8 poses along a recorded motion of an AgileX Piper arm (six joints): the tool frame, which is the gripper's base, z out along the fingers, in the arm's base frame.
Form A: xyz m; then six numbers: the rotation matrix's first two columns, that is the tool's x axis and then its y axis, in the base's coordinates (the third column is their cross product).
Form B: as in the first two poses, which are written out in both.
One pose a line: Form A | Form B
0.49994 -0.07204 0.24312 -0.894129 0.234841 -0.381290 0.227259 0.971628 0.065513 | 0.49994 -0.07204 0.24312 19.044 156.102 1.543
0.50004 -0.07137 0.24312 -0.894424 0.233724 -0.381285 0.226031 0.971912 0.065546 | 0.50004 -0.07137 0.24312 18.946 156.115 1.565
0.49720 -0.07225 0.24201 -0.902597 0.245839 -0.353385 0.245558 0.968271 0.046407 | 0.49720 -0.07225 0.24201 20.379 157.809 0.063
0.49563 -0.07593 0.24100 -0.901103 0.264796 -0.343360 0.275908 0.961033 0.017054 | 0.49563 -0.07593 0.24100 22.526 158.363 -2.596
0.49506 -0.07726 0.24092 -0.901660 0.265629 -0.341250 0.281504 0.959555 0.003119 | 0.49506 -0.07726 0.24092 22.821 158.548 -3.759
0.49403 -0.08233 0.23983 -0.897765 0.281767 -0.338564 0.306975 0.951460 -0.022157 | 0.49403 -0.08233 0.23983 24.642 158.628 -6.110
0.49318 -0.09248 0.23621 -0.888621 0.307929 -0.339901 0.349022 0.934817 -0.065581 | 0.49318 -0.09248 0.23621 27.657 158.362 -10.209
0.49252 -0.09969 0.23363 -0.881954 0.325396 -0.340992 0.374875 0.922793 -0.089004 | 0.49252 -0.09969 0.23363 29.602 158.122 -12.484
